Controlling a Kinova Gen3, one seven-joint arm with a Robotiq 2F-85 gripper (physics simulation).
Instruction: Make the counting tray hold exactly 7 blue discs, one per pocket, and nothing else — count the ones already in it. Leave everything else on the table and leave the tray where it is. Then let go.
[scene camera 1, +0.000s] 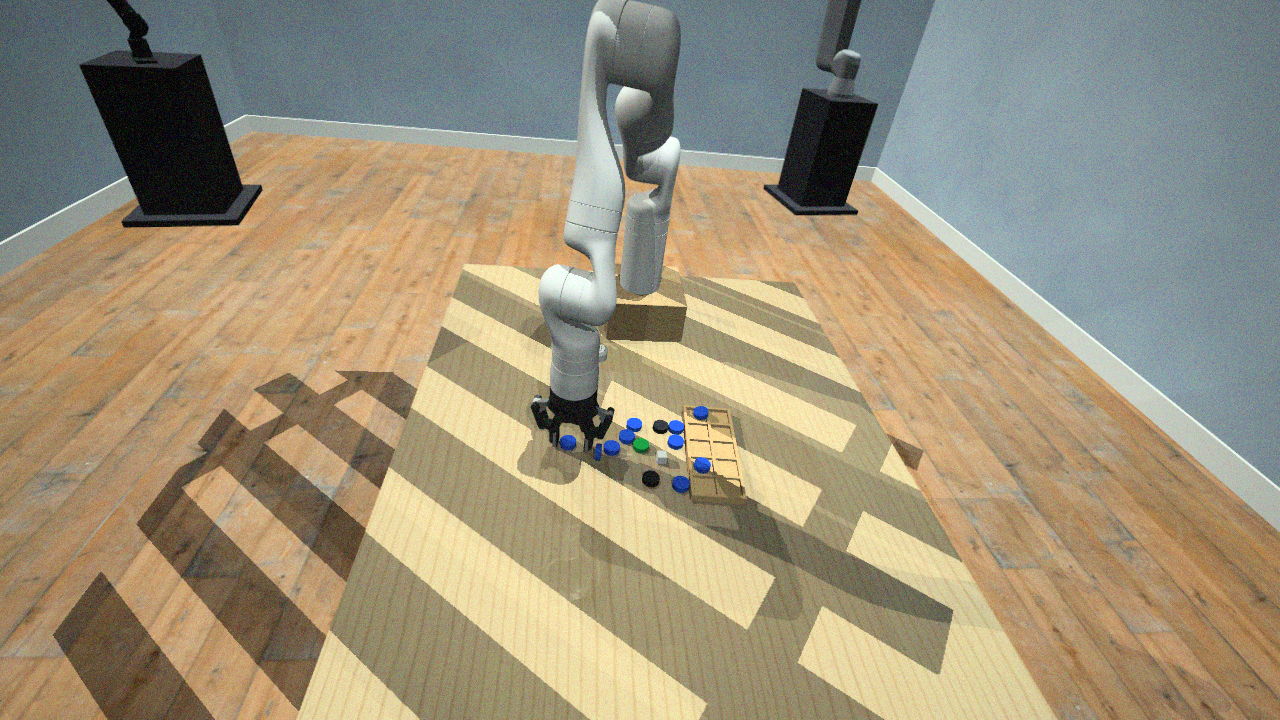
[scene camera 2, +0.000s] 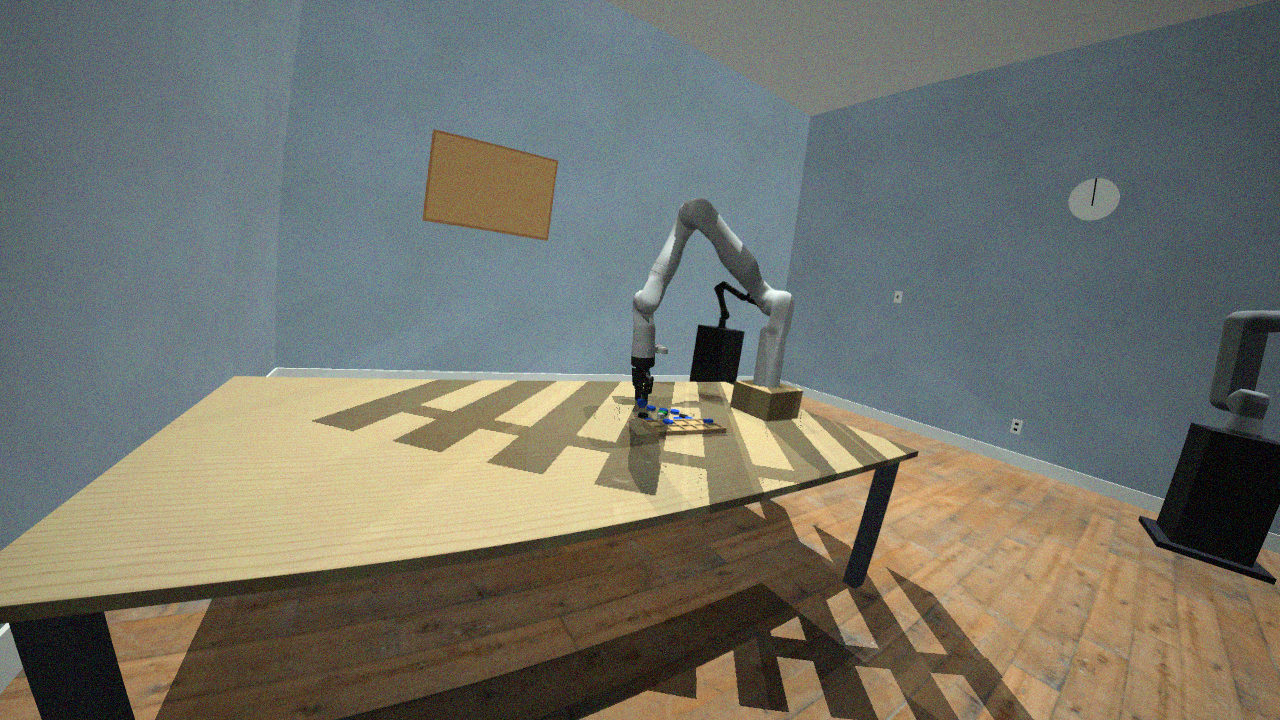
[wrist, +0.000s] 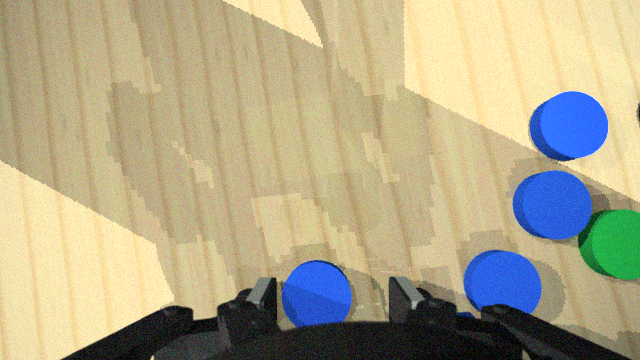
Observation:
On the table rest a blue disc (wrist: 316, 292), a green disc (wrist: 601, 243), a blue disc (wrist: 570, 125), a blue disc (wrist: 493, 277) and a blue disc (wrist: 555, 204). Also in view: my gripper (scene camera 1: 571, 445) and a wooden counting tray (scene camera 1: 713, 438).
The wooden counting tray is seen too in scene camera 2 (scene camera 2: 694, 426). My gripper shows as well in scene camera 2 (scene camera 2: 640, 402) and in the wrist view (wrist: 332, 300). The wrist view does not show the wooden counting tray: it is out of frame.

